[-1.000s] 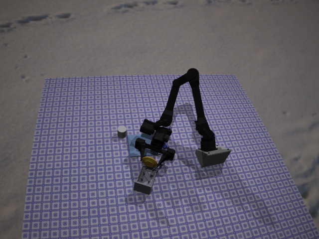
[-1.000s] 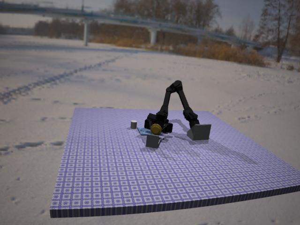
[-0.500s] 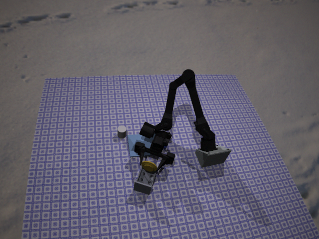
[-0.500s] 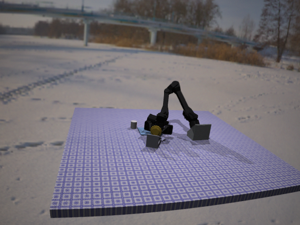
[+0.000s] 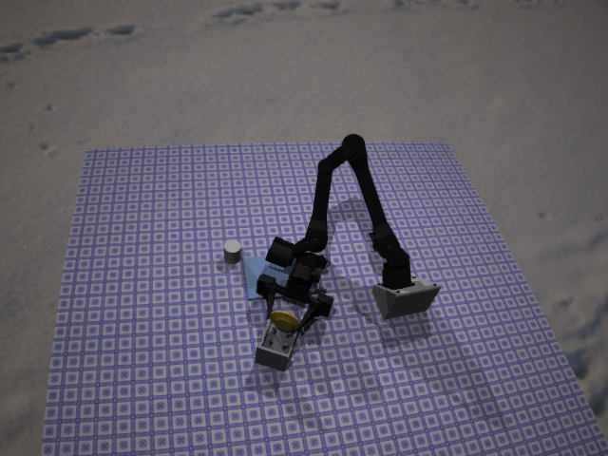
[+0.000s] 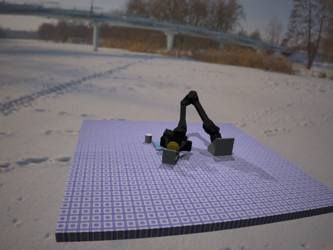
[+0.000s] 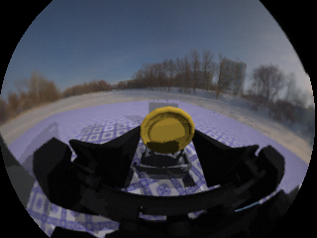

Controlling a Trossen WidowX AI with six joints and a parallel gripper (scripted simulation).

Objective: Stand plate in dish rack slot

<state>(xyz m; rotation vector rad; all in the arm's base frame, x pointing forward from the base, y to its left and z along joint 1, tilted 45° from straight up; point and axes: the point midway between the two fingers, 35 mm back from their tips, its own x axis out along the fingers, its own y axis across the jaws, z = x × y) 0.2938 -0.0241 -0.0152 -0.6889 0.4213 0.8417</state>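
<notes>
Now: the yellow plate 1 cm to the right of my gripper tip. Round my gripper tip: grey dish rack: 3 cm below, 2 cm to the left, 2 cm ahead; then blue spoon: 15 cm to the right, 14 cm behind, 5 cm below; then light blue mat: 17 cm to the right, 5 cm below, 4 cm behind.
</notes>
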